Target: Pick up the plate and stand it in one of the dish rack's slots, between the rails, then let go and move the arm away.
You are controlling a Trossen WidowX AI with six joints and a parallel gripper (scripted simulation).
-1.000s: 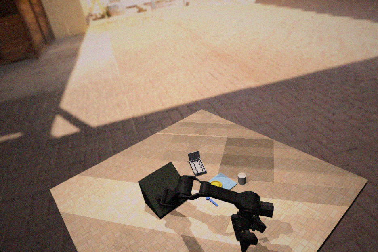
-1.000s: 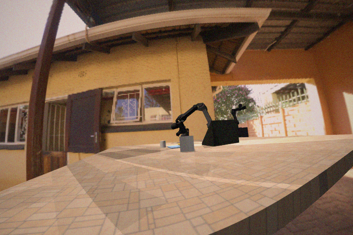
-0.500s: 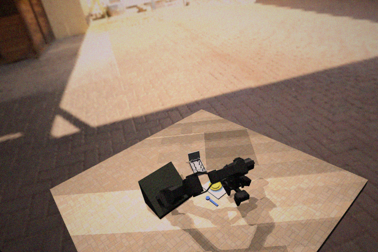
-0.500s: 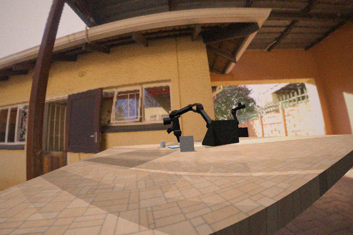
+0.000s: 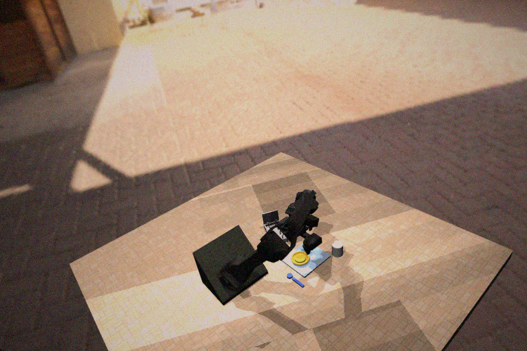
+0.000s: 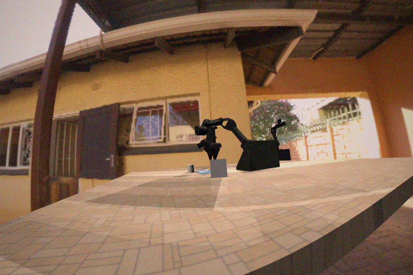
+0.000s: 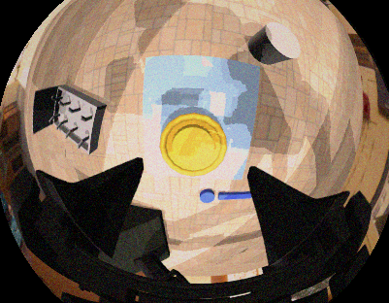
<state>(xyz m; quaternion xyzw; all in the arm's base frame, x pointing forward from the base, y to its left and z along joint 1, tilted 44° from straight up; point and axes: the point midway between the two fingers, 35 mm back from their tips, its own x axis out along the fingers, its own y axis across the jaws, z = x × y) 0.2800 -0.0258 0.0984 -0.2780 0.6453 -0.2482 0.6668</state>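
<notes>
Now: the yellow plate 50 mm below my gripper tip. Also, from my gripper tip: light blue mat (20 mm ahead, 70 mm below); blue spoon (80 mm behind, 50 mm to the right, 70 mm below); dish rack (30 mm ahead, 200 mm to the left, 50 mm below).
</notes>
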